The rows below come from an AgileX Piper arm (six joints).
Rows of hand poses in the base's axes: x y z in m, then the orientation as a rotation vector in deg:
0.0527 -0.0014 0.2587 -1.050 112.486 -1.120
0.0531 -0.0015 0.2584 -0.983 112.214 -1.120
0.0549 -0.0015 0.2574 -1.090 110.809 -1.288
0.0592 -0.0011 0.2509 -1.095 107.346 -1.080
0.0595 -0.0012 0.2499 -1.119 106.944 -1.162
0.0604 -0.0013 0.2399 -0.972 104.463 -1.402
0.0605 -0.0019 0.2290 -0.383 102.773 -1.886
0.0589 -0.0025 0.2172 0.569 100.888 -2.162
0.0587 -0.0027 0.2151 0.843 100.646 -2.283
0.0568 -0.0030 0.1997 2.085 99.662 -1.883
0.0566 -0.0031 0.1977 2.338 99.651 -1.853
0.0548 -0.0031 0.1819 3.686 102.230 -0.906
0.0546 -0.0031 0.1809 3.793 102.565 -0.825
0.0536 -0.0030 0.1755 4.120 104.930 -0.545
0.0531 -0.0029 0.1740 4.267 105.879 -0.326
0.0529 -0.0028 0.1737 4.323 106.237 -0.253
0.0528 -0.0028 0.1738 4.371 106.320 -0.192
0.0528 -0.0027 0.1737 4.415 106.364 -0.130
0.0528 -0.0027 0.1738 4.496 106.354 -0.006
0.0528 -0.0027 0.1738 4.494 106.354 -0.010
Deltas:
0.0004 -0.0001 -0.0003 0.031 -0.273 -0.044
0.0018 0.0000 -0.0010 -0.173 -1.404 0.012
0.0043 0.0004 -0.0065 0.134 -3.462 0.150
0.0003 -0.0001 -0.0010 -0.070 -0.402 -0.020
0.0009 -0.0001 -0.0100 -0.098 -2.483 -0.195
0.0001 -0.0006 -0.0109 -0.027 -1.697 -0.642
-0.0016 -0.0006 -0.0118 0.311 -1.894 -0.782
-0.0002 -0.0002 -0.0021 0.067 -0.243 -0.251
-0.0019 -0.0003 -0.0154 0.948 -1.001 -0.611
-0.0002 -0.0001 -0.0020 0.163 -0.012 -0.153
-0.0018 0.0000 -0.0158 1.448 2.558 -0.347
-0.0002 0.0000 -0.0010 0.121 0.334 -0.021
-0.0010 0.0001 -0.0054 0.419 2.360 -0.019
-0.0005 0.0001 -0.0015 0.248 0.944 0.038
-0.0002 0.0001 -0.0003 0.087 0.357 0.009
-0.0001 0.0000 0.0001 0.069 0.082 0.001
0.0000 0.0001 -0.0001 0.066 0.043 0.003
0.0000 0.0000 0.0001 0.127 -0.012 0.008
0.0000 0.0000 0.0000 -0.004 0.000 -0.001

